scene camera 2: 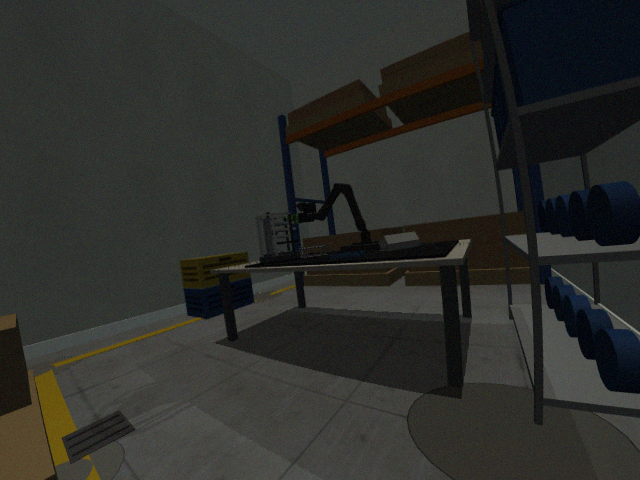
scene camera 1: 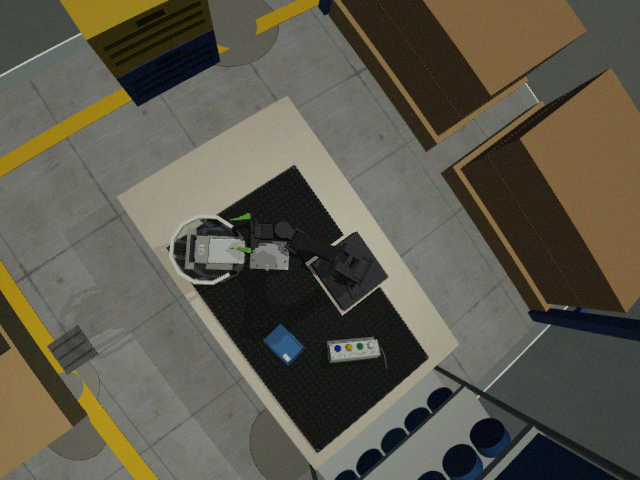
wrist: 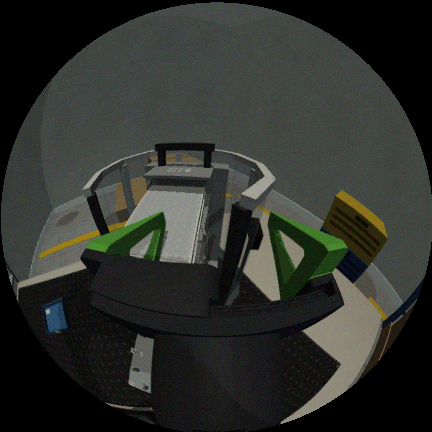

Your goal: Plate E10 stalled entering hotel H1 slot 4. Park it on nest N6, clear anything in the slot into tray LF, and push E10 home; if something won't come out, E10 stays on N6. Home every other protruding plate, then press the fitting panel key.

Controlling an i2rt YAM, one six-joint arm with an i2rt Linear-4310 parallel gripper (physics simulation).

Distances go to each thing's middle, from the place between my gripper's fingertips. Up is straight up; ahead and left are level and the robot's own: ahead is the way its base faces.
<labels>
Right now my hand is 11 cm above the slotted plate rack (scene camera 1: 189,246), 9 cm short of it and 1 cm to the right of it. From my hand the other things lie so: blue pad (scene camera 1: 280,340) (50 cm to the left, 26 cm below, 3 cm ahead).
</labels>
